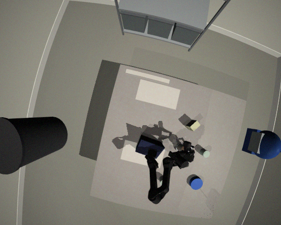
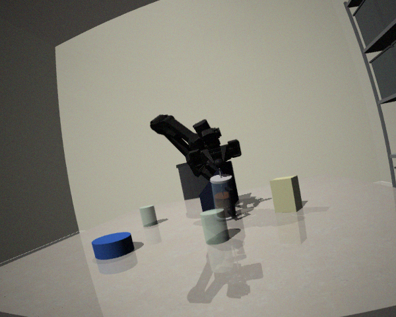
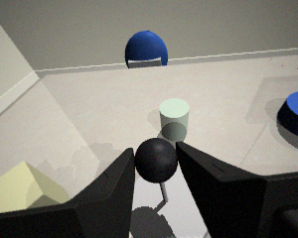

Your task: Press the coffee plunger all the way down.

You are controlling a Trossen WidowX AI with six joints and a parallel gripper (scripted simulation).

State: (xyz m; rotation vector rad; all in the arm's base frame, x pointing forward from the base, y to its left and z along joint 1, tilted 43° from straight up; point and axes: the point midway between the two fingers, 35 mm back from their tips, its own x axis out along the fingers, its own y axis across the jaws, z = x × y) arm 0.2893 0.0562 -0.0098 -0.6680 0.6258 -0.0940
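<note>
The coffee press is 20 mm behind my gripper tip and 100 mm below it.
</note>
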